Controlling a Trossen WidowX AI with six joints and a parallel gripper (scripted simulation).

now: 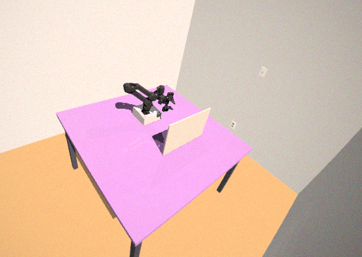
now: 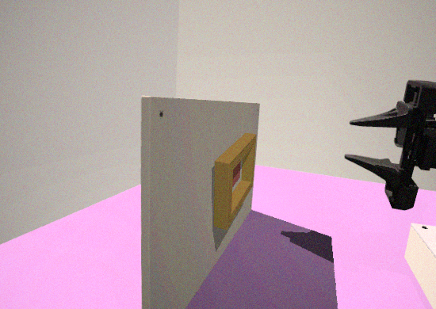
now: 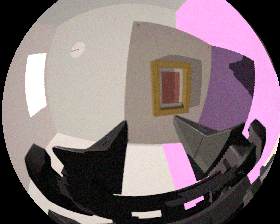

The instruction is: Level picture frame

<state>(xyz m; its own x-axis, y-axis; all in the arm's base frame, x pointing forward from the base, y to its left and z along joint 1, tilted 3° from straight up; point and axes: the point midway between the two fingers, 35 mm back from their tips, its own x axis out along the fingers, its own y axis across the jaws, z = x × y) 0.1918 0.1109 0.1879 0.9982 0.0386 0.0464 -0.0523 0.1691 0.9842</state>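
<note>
My gripper tip is 190 mm short of the yellow picture frame, 90 mm above it and 10 mm to the left of it. The rest, counted from my gripper tip: upright wall panel 200 mm ahead, 110 mm below.
</note>
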